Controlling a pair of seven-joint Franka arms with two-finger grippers.
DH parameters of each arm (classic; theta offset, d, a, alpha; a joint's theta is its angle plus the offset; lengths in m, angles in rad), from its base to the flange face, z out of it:
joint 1: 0 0.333 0 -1.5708
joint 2: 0 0 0 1.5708
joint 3: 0 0.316 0.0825 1.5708
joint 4: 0 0 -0.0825 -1.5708
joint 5: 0 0.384 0 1.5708
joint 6: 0 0 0.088 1.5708
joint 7: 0 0.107 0 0
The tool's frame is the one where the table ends.
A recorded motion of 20 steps. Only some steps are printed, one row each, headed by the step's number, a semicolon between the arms.
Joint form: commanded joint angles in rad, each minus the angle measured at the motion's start. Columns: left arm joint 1, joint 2, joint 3, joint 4, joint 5, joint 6, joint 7; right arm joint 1, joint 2, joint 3, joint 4, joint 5, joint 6, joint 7.
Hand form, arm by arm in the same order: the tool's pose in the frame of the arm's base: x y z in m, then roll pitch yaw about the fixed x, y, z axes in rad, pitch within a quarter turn. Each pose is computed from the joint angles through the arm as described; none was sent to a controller.
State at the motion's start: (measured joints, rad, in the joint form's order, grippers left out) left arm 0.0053 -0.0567 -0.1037 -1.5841 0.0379 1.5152 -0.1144; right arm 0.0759 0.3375 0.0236 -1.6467 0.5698 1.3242 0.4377
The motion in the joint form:
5: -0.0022 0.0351 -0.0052 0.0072 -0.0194 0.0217 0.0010; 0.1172 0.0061 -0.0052 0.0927 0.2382 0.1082 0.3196
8: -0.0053 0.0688 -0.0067 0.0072 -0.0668 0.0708 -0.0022; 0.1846 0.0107 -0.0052 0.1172 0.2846 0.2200 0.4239
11: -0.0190 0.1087 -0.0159 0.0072 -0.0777 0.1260 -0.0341; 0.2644 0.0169 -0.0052 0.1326 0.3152 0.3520 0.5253
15: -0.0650 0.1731 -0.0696 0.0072 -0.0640 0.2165 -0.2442; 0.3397 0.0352 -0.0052 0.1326 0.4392 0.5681 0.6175
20: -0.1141 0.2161 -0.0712 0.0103 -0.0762 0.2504 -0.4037; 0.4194 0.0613 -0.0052 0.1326 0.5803 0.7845 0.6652
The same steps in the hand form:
5: 0.5415 -0.0561 0.6305 -3.1188 0.0160 0.0083; 0.5854 0.2116 0.4576 -2.7888 0.8780 -0.4611
8: 0.5557 -0.0643 0.6163 3.1119 0.0064 0.0066; 0.5891 0.2528 0.4709 -2.7838 0.8574 -0.5468
11: 0.5708 -0.0788 0.5987 3.0943 -0.0057 0.0181; 0.5873 0.2987 0.4797 -2.7804 0.8348 -0.6335
15: 0.5859 -0.1359 0.5698 3.0845 -0.0213 0.1314; 0.5932 0.3416 0.4830 -2.6878 0.8793 -0.7494
20: 0.5913 -0.1683 0.5487 3.0677 0.0025 0.2437; 0.5937 0.3817 0.4797 -2.5908 0.9486 -0.8454

